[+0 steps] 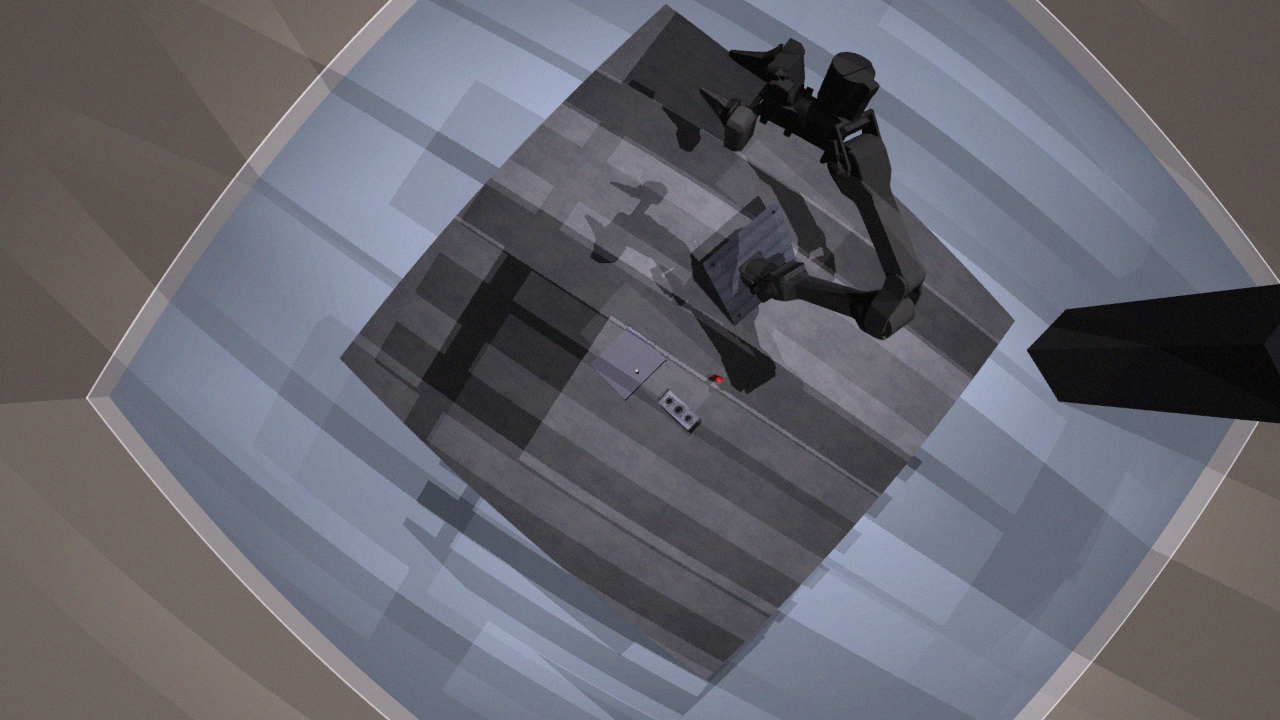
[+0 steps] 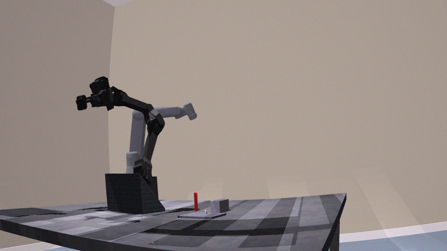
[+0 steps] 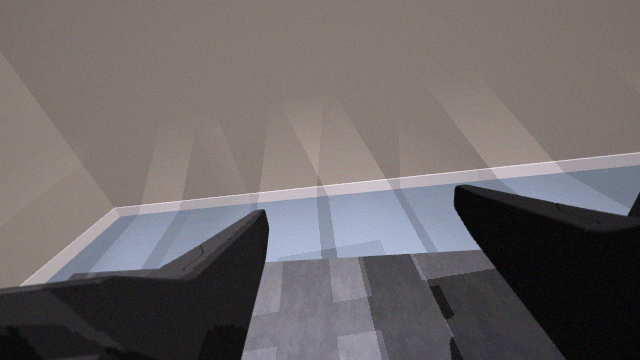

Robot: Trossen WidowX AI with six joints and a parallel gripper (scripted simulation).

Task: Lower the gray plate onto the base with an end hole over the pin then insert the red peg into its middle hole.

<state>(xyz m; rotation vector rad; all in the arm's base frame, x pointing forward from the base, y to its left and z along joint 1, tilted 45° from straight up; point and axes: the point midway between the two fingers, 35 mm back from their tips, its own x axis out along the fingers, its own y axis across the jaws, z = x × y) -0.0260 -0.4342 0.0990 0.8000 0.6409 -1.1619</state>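
Right now the gray plate is 36 cm ahead of my gripper tip, 42 cm to the left of it and 42 cm below it. Round my gripper tip: red peg (25 cm ahead, 42 cm to the left, 42 cm below).
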